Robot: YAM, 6 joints.
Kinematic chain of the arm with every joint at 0, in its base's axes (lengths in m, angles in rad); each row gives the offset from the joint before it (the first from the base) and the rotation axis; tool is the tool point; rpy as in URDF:
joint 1: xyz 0 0 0.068 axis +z
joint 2: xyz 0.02 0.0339 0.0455 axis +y
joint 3: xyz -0.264 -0.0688 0 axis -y
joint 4: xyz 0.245 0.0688 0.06 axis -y
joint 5: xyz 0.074 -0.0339 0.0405 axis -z
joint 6: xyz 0.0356 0 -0.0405 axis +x
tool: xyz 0 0 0 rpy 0 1.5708 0
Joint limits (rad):
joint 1: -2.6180..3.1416
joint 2: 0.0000..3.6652
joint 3: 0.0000..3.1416
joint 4: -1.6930..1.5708
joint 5: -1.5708..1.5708
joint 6: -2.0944..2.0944
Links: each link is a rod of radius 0.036 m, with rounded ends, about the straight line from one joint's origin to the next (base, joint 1, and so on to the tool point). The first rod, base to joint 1, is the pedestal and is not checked.
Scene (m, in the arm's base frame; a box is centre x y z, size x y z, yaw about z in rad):
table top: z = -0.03
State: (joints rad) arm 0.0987 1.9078 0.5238 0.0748 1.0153 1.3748
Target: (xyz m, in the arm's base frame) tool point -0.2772 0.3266 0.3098
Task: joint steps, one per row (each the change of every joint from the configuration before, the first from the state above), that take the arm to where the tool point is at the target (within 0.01 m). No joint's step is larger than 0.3 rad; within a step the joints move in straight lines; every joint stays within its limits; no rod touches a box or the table.
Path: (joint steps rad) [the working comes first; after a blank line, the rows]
Joints at the target: 2.3349 1.8086 1.3785 0.3015 0.8113 1.3748
Straight joint move there: clear.

1: 0.2795 -0.0124 0.1068 0.0283 -0.0255 0.0000
2: 0.2795 -0.0124 0.1069 0.0284 -0.0255 0.0000
3: 0.2796 -0.0124 0.1068 0.0283 -0.0255 0.0000
4: 0.2795 -0.0124 0.1068 0.0284 -0.0255 0.0000
5: 0.2795 -0.0124 0.1069 0.0283 -0.0255 0.0000
6: 0.2795 -0.0124 0.1068 0.0284 -0.0255 0.0000
7: 0.2795 -0.0124 0.1068 0.0283 -0.0255 0.0000
8: 0.2796 -0.0124 0.1069 0.0283 -0.0255 0.0000

